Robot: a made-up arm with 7 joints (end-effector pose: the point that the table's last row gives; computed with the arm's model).
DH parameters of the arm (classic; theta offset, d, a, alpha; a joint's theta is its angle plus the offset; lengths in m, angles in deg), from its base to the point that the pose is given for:
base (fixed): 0 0.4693 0.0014 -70
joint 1: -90 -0.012 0.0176 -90
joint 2: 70 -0.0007 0.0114 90
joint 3: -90 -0.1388 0.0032 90
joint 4: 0 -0.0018 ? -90
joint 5: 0 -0.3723 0.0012 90
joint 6: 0 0.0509 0.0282 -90
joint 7: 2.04 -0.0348 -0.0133 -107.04
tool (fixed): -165.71 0.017 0 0
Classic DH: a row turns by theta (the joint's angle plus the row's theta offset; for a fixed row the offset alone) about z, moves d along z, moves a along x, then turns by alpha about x.
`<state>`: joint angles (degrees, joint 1 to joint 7).
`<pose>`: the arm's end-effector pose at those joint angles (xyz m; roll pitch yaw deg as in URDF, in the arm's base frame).
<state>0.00 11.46 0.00 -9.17 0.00 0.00 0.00</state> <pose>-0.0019 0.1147 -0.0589 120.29 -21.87 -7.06</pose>
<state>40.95 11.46 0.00 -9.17 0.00 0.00 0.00</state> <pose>-0.3521 0.0691 0.0663 120.43 16.51 7.49</pose>
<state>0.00 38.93 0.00 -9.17 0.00 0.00 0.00</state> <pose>-0.0019 0.3492 0.0629 148.75 -16.13 -16.51</pose>
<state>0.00 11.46 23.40 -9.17 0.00 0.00 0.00</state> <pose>-0.0149 0.1110 -0.0597 119.89 -26.47 16.05</pose>
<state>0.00 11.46 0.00 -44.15 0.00 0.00 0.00</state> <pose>0.2372 0.0996 0.0153 130.79 -55.22 -21.07</pose>
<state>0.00 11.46 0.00 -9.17 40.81 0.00 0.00</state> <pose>-0.0209 0.0970 -0.0657 111.31 -27.86 36.32</pose>
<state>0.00 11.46 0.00 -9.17 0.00 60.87 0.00</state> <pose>-0.0342 0.1091 -0.0314 119.85 37.66 6.19</pose>
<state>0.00 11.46 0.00 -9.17 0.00 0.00 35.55</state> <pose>0.0046 0.1253 -0.0557 112.74 -27.47 30.56</pose>
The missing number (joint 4, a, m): 0.0504
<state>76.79 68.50 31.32 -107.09 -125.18 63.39 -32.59</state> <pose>0.2012 0.2096 0.2829 1.11 31.48 88.26</pose>
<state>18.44 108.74 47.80 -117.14 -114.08 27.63 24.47</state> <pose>0.3102 -0.1119 0.6275 -11.25 47.11 15.86</pose>
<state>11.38 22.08 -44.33 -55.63 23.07 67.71 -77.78</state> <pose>0.0797 0.0039 0.0009 71.74 -9.89 -98.62</pose>
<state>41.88 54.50 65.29 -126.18 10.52 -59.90 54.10</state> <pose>0.2393 0.1519 0.6642 -125.40 -19.02 178.62</pose>
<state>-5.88 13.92 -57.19 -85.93 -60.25 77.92 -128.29</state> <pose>0.2476 -0.2210 0.2560 50.21 30.95 144.71</pose>
